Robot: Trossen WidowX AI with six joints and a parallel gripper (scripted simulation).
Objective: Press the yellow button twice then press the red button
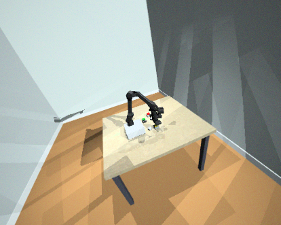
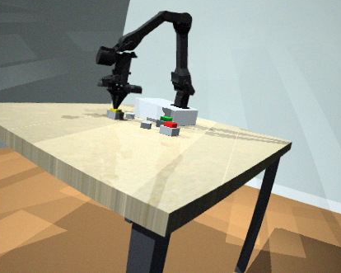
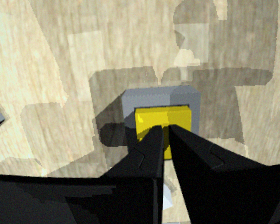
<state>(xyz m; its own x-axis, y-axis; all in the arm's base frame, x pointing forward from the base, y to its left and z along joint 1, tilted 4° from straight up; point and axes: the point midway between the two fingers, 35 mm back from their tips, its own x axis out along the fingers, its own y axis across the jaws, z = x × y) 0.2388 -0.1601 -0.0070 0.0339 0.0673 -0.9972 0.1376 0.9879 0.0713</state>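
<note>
Right now my gripper tip is 1 cm above the yellow button. The rest, counted from my gripper tip: green button (19 cm to the left, 6 cm behind); then red button (25 cm to the left, 4 cm ahead).
</note>
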